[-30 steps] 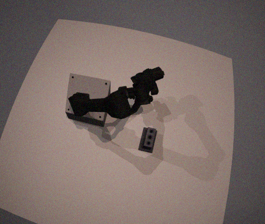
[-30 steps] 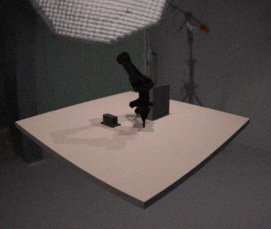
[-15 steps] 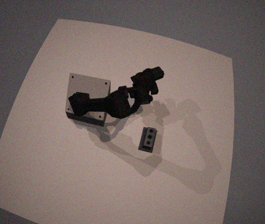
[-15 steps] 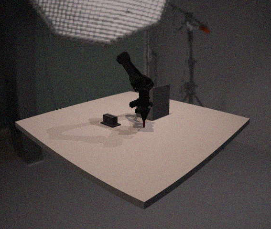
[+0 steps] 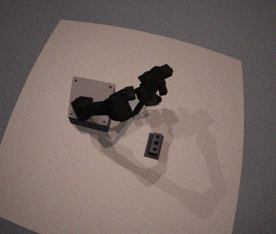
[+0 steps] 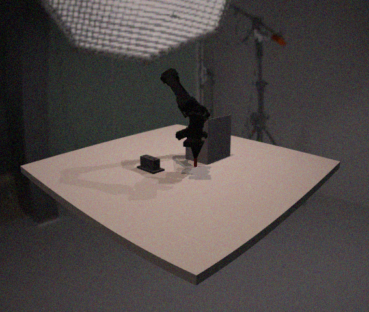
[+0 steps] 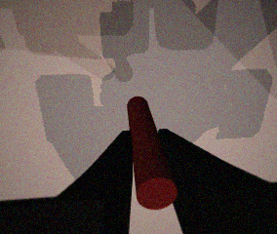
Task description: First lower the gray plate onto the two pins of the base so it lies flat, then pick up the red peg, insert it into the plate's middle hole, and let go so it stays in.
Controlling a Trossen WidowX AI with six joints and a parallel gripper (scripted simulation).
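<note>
Right now the gray plate is 9 cm ahead of my gripper tip, 20 cm to the right of it and 3 cm below it. From my gripper tip the other things lie so: dark pin base: 8 cm ahead, 20 cm to the right, 7 cm below; red peg: right at my gripper tip.
</note>
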